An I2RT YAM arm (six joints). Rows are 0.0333 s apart.
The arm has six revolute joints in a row. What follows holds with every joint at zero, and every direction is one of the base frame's. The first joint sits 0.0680 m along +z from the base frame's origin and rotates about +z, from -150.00 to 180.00 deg. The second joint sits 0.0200 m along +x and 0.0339 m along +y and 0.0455 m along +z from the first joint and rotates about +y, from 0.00 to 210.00 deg. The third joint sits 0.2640 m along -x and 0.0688 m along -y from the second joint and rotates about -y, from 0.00 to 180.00 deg. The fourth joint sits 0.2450 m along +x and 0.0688 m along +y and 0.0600 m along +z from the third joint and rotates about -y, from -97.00 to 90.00 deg. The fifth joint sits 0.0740 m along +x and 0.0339 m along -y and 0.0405 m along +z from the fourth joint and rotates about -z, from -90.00 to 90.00 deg. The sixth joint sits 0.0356 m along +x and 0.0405 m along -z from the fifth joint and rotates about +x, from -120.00 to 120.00 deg. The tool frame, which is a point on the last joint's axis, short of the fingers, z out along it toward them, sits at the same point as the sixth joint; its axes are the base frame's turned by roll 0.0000, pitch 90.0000 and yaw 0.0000 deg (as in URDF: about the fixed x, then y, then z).
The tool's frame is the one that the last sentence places.
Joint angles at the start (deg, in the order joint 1, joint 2, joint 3, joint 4, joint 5, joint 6):
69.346, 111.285, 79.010, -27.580, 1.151, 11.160
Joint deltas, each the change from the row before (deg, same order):
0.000, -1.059, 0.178, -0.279, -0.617, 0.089
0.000, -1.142, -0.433, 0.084, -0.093, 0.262
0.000, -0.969, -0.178, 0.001, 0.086, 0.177
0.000, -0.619, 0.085, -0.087, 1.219, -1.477
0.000, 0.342, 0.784, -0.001, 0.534, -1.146
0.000, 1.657, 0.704, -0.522, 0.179, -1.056
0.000, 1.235, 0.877, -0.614, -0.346, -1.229
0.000, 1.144, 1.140, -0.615, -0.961, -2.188
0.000, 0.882, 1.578, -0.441, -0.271, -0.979
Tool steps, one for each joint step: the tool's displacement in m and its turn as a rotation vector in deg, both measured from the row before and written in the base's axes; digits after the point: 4 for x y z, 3 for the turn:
-0.0008, -0.0011, 0.0078, 1.101, 0.201, 0.238
-0.0010, -0.0026, 0.0055, 0.820, -0.078, -0.175
-0.0006, -0.0019, 0.0056, 0.750, -0.259, -0.196
0.0004, -0.0011, 0.0045, -0.094, -1.916, 0.575
0.0013, 0.0024, 0.0019, -0.005, -1.150, 0.660
0.0014, 0.0035, -0.0080, -1.677, -0.143, 0.787
0.0010, 0.0032, -0.0045, -1.080, 0.030, 1.226
0.0008, 0.0039, -0.0026, -0.744, -0.043, 2.370
0.0016, 0.0047, 0.0017, 0.128, -0.335, 0.980

